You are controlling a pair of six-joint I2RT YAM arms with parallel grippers.
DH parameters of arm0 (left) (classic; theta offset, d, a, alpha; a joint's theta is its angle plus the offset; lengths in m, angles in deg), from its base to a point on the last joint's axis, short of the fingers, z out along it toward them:
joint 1: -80.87 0.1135 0.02 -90
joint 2: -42.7 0 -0.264 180
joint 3: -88.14 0 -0.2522 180
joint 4: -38.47 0 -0.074 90
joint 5: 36.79 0 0 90
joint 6: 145.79 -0.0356 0 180
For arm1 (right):
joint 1: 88.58 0.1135 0.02 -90
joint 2: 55.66 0 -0.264 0
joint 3: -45.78 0 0.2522 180
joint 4: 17.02 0 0.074 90
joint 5: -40.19 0 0 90
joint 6: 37.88 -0.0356 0 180
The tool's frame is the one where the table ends.
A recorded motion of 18 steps. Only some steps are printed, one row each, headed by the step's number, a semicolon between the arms.
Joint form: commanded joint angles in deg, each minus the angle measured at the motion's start. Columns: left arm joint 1, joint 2, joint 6, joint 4, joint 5, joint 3; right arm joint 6, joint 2, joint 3, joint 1, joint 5, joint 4.
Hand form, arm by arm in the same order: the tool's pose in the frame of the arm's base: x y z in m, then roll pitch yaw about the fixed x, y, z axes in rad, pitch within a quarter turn. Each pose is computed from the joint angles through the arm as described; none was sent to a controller.
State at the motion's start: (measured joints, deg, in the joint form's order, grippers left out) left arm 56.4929 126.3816 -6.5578 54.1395 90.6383 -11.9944; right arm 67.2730 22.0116 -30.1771 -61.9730 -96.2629 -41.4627
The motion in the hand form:
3: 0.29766 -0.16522 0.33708 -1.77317 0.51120 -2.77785; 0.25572 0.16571 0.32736 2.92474 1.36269 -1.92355
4: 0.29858 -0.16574 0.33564 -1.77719 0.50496 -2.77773; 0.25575 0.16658 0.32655 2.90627 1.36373 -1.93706
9: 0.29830 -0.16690 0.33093 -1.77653 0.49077 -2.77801; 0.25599 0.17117 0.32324 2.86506 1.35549 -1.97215
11: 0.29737 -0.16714 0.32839 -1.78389 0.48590 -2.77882; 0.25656 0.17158 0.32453 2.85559 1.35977 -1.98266
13: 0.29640 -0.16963 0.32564 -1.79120 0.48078 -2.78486; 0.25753 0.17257 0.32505 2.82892 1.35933 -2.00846
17: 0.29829 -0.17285 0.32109 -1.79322 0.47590 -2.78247; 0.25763 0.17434 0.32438 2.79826 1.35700 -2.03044
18: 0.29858 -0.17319 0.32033 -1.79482 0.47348 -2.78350; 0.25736 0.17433 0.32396 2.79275 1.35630 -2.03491
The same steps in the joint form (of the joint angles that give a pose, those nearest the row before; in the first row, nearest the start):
3: -1.02 -0.58 3.16 -6.56 -0.09 -0.39; -1.73 -0.42 1.32 0.96 -6.81 7.34
4: -1.04 -0.32 3.35 -6.52 -0.20 -0.38; -1.98 -0.29 1.44 1.09 -7.00 7.69
9: -1.24 -0.17 4.14 -7.54 -0.22 -1.29; -2.36 0.36 1.54 1.86 -6.59 8.07
11: -1.37 -0.27 4.16 -7.47 -0.51 -1.78; -2.79 0.46 1.34 1.88 -6.59 8.43
13: -1.84 -0.12 4.20 -7.48 -0.83 -2.09; -3.20 0.75 1.03 1.95 -6.61 8.53
17: -2.23 0.67 4.54 -8.51 -1.36 -2.39; -3.44 1.04 0.92 2.21 -6.87 8.57
18: -2.26 0.79 4.60 -8.53 -1.36 -2.41; -3.48 1.00 1.03 2.23 -6.91 8.60

